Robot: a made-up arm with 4 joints.
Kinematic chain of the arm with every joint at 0, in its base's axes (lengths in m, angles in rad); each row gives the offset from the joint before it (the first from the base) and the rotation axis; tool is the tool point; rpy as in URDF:
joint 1: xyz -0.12 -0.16 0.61 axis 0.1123 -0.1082 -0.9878
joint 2: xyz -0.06 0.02 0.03 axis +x
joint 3: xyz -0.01 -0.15 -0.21 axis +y
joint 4: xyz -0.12 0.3 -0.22 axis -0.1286 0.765 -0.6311
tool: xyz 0.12 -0.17 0.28 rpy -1.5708 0 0
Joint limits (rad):
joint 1: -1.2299..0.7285
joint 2: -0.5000..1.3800
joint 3: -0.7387..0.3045
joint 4: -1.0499..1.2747
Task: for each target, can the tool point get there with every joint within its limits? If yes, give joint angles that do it. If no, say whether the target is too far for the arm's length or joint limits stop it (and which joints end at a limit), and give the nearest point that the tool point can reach.
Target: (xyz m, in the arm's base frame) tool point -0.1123 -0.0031 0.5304
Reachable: yes | joints 0.3240 1.0169 0.1141 0.2119
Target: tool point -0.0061 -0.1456 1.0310
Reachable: no: joint limits stop it (at a limit: joint 1, joint 2, joint 3) | nearest point -0.0776 -0.0015 0.6141 | short by 0.447 m
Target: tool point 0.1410 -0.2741 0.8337
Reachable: no: joint limits stop it (at a limit: joint 2, joint 3) | nearest point 0.0357 -0.2408 0.5103 | short by 0.342 m
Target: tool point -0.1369 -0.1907 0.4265
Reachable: yes | joints 0.1821 0.0787 -0.3398 0.8254
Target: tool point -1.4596 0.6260 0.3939
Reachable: no: too far | nearest point -0.4086 0.0097 0.5726 | short by 1.231 m
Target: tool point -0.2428 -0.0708 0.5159
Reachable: yes | joints -0.1022 0.6782 -0.3127 -0.1853
